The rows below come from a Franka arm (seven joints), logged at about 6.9 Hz.
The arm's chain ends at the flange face. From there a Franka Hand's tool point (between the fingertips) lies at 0.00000 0.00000 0.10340 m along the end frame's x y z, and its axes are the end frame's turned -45 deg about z.
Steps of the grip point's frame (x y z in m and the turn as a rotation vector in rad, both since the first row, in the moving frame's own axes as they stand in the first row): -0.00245, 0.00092, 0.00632, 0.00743, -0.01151, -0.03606; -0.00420, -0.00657, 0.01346, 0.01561, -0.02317, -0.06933; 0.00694, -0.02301, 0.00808, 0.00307, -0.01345, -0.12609; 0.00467, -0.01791, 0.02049, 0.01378, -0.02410, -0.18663; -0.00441, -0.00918, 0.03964, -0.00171, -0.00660, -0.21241; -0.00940, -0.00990, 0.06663, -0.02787, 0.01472, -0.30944
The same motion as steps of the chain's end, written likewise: 0.00030, 0.00206, 0.00633, -0.00288, -0.01339, -0.03606; -0.00480, -0.00233, 0.01350, -0.00535, -0.02742, -0.06933; -0.01021, -0.02201, 0.00809, -0.00734, -0.01168, -0.12609; -0.00668, -0.01697, 0.02053, -0.00730, -0.02679, -0.18663; -0.00932, -0.00401, 0.03964, -0.00588, -0.00346, -0.21241; -0.01686, -0.00082, 0.06668, -0.00930, 0.03012, -0.30944
